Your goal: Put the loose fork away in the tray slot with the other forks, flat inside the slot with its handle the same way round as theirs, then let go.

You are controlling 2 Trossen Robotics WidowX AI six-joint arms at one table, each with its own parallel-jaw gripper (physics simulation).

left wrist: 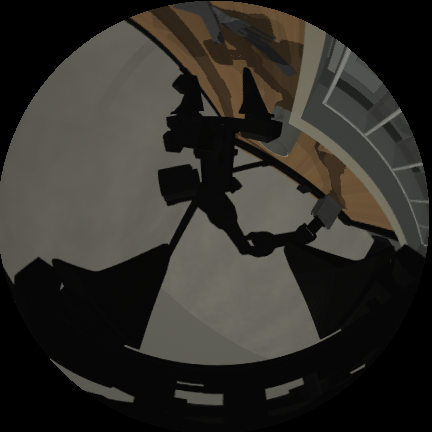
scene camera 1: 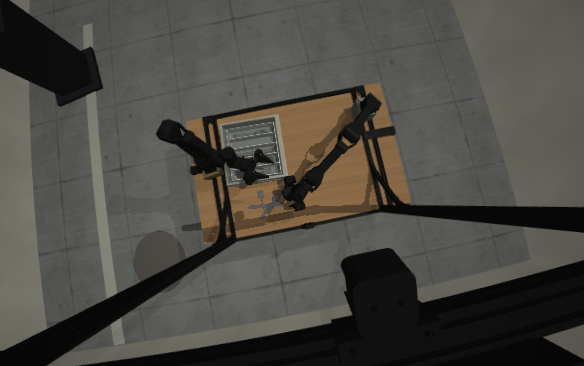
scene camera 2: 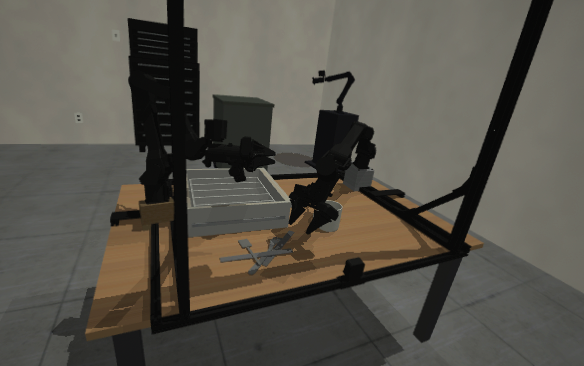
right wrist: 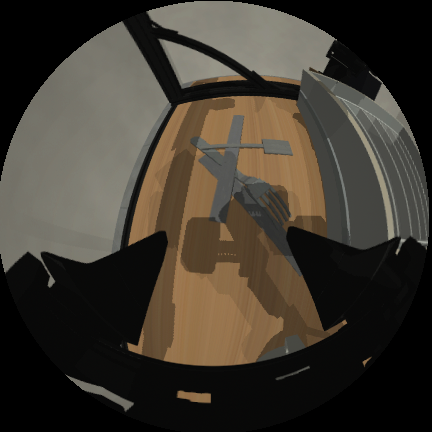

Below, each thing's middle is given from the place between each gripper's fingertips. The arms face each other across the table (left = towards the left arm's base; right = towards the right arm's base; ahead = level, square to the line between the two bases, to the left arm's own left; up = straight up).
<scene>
Right now my right hand is 320 mm short of the cutlery tray (scene camera 2: 207, 191), 80 mm to the right of it and 30 mm above it.
My left gripper is now 17 cm short of the cutlery tray, 7 cm to the right of it and 21 cm above it.
</scene>
